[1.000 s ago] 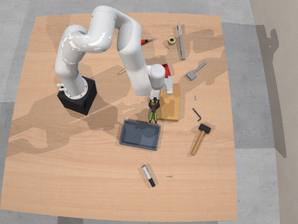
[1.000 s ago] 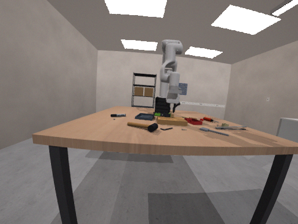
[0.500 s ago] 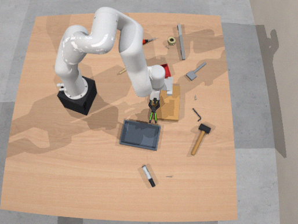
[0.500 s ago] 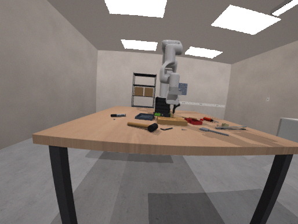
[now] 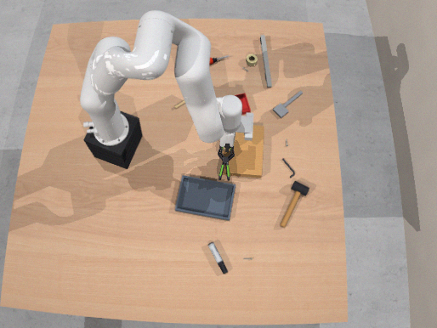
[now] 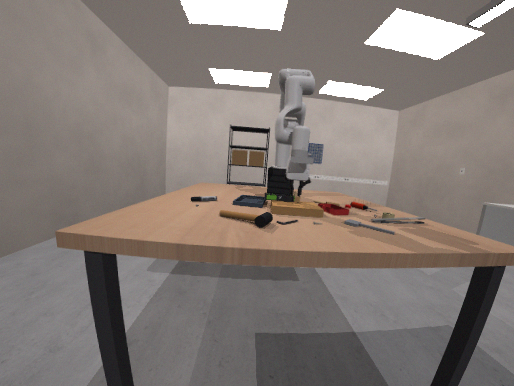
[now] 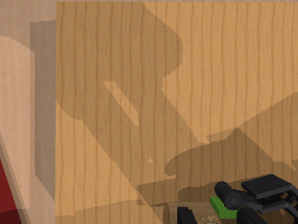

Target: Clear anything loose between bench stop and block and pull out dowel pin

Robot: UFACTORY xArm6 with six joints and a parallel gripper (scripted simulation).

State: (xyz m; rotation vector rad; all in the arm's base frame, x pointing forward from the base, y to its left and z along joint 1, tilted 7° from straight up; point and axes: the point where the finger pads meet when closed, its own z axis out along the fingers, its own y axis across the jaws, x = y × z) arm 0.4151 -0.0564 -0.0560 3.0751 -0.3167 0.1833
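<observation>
My hand is 20 mm above the dowel pin. The rest, counted from my hand: small wooden block (40 mm below); red tray (40 mm ahead, 170 mm to the left, 70 mm below); dark grey tray (110 mm behind, 180 mm to the right, 70 mm below).
</observation>
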